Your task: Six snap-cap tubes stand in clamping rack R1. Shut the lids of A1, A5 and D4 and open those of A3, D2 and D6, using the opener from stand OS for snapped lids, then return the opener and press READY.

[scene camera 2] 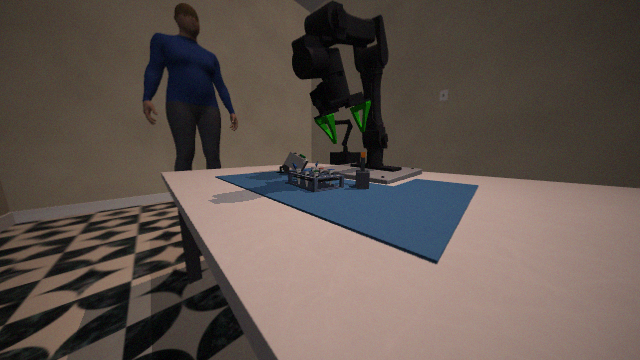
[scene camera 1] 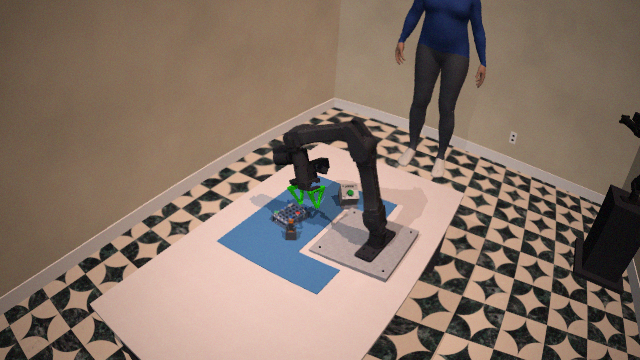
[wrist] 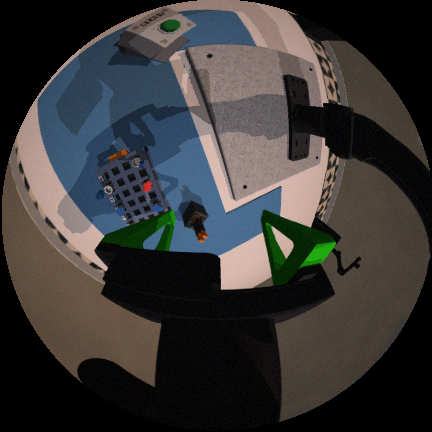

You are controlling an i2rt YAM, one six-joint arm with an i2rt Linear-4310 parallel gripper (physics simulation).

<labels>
my gripper: scene camera 2; scene camera 1; wrist 217,214
same spot on my gripper: (scene camera 1: 310,191) = (scene camera 2: 370,101)
</labels>
